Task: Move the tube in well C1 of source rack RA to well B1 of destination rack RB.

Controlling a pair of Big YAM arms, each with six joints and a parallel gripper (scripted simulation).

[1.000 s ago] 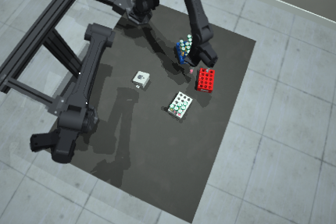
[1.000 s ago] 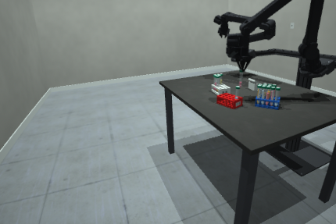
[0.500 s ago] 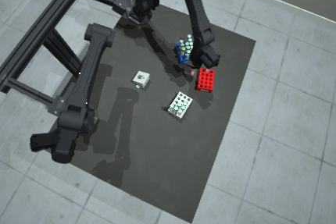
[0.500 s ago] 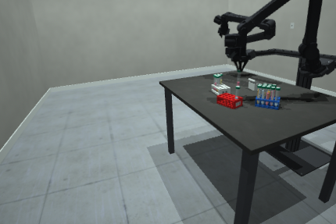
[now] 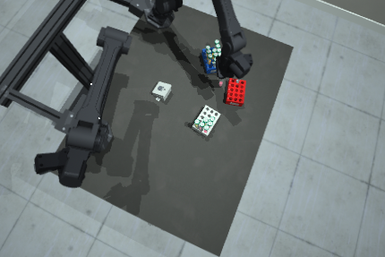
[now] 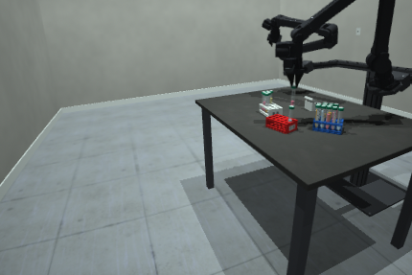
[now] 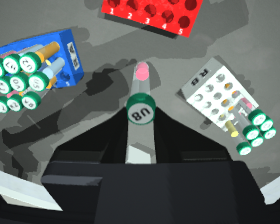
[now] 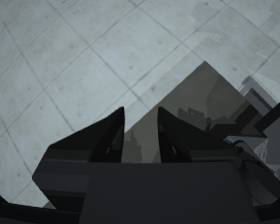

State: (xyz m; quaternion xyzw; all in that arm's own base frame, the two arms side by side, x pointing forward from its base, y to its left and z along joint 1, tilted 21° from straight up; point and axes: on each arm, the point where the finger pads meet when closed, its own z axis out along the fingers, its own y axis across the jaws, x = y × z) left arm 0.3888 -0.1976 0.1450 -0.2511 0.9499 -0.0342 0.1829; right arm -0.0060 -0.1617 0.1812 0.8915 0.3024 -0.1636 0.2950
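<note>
My left hand is 6 cm above the tube. Also, from my left hand: white rack RB 18 cm to the right, 17 cm below; red rack 9 cm ahead, 3 cm to the left, 17 cm below; white button box 27 cm behind, 12 cm to the right, 15 cm below.
</note>
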